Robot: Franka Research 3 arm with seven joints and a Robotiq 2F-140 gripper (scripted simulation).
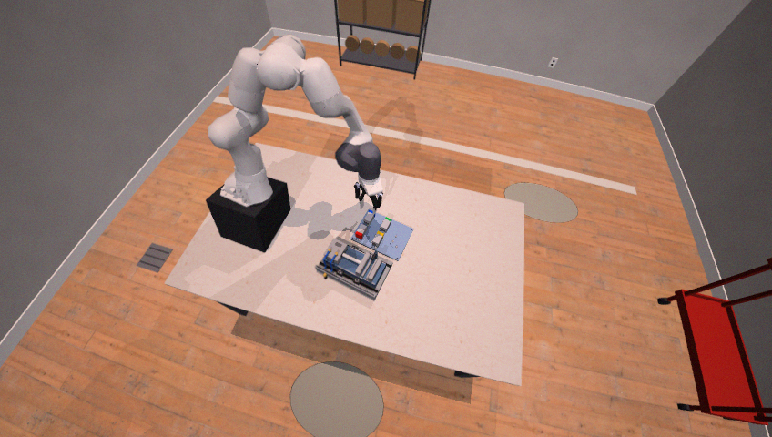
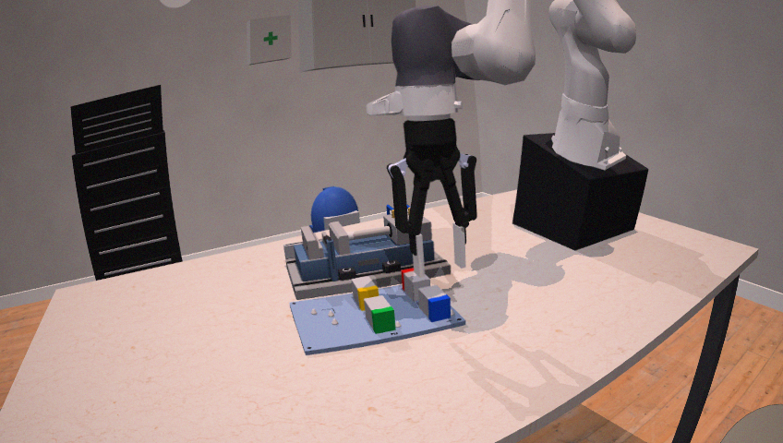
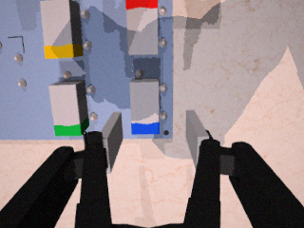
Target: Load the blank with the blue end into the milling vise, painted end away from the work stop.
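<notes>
Now: hand 90 mm above the blue-ended blank, 10 mm to the left of it and 10 mm short of it. The rest, counted from my hand: green-ended blank: 100 mm ahead, 90 mm below, 30 mm to the right; then red-ended blank: 90 mm to the right, 90 mm below, 10 mm behind; then yellow-ended blank: 110 mm to the right, 90 mm below, 80 mm ahead.
</notes>
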